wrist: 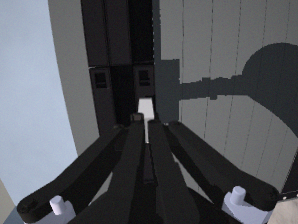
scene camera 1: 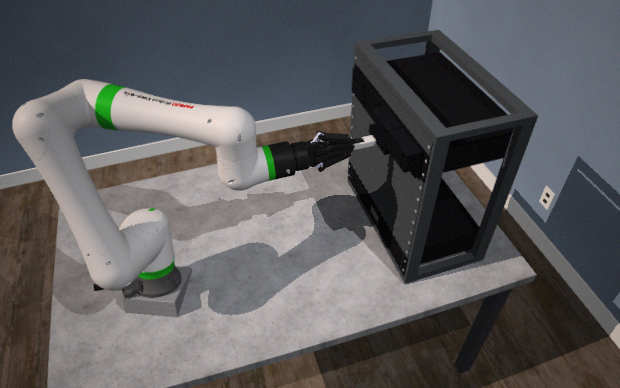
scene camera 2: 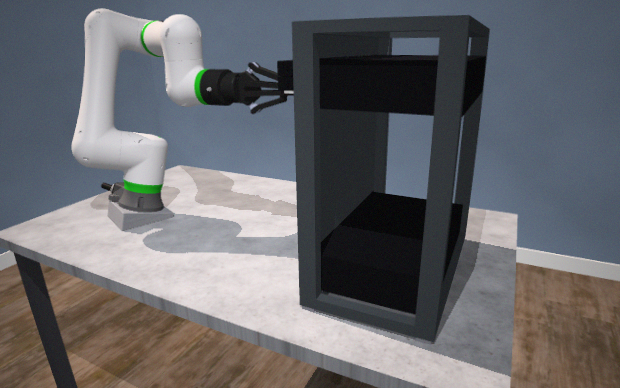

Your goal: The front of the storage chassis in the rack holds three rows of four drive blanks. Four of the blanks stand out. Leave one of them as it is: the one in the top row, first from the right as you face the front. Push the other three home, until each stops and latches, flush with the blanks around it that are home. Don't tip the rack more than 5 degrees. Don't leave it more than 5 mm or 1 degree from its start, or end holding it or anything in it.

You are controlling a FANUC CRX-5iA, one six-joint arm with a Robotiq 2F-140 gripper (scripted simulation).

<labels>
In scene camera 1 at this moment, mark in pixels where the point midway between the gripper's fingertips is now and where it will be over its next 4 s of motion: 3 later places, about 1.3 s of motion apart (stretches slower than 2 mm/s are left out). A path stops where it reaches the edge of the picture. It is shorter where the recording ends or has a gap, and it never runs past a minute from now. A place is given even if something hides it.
My gripper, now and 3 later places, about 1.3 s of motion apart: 374,140; 380,138; 385,137; 387,137
</labels>
